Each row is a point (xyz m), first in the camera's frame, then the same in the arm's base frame.
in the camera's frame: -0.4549 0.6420 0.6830
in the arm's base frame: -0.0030 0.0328 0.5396
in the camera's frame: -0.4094 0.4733 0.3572
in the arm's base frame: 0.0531 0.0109 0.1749
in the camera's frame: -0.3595 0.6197 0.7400
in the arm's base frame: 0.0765 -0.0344 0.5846
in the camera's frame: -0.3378 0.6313 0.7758
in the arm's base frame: 0.0947 -0.0447 0.6226
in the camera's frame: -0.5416 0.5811 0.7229
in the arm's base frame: -0.1052 -0.0155 0.5451
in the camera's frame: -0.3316 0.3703 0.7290
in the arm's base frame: 0.0534 -0.2544 0.4655
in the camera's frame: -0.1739 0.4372 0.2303
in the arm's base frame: 0.2917 -0.0260 0.0543
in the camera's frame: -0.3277 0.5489 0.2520
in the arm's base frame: 0.1629 0.1007 0.1172
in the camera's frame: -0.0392 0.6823 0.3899
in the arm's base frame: 0.4499 0.0873 0.3109
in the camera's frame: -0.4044 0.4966 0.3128
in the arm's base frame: 0.0691 0.0487 0.1456
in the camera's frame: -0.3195 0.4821 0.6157
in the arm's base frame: 0.1046 -0.1123 0.4139
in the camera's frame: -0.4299 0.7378 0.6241
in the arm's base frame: 0.0496 0.1348 0.5302
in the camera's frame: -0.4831 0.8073 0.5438
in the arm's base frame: 0.0241 0.2425 0.4869
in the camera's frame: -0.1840 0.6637 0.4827
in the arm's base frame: 0.2925 0.0682 0.3802
